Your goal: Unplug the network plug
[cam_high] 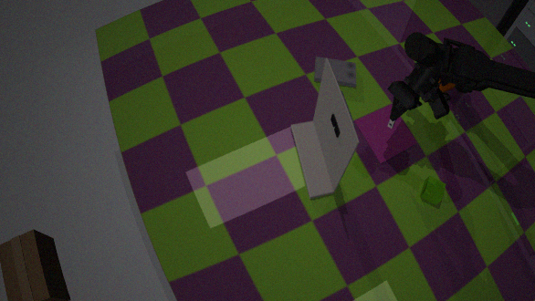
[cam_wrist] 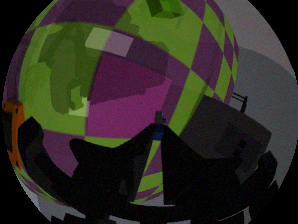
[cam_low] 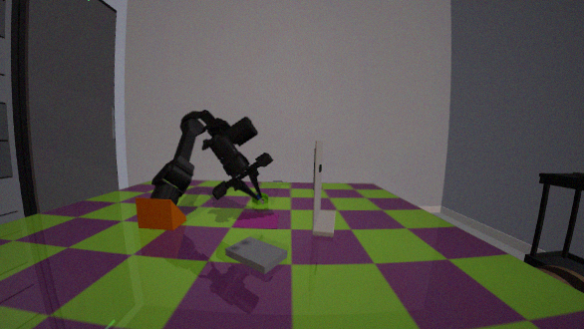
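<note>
Right now the magenta marked square is 1 cm behind my gripper tip and 6 cm below it. Round my gripper tip: flat grey block 20 cm to the right, 6 cm below; then upright panel 17 cm ahead, 2 cm to the right, 4 cm above; then network plug right at my gripper tip.
</note>
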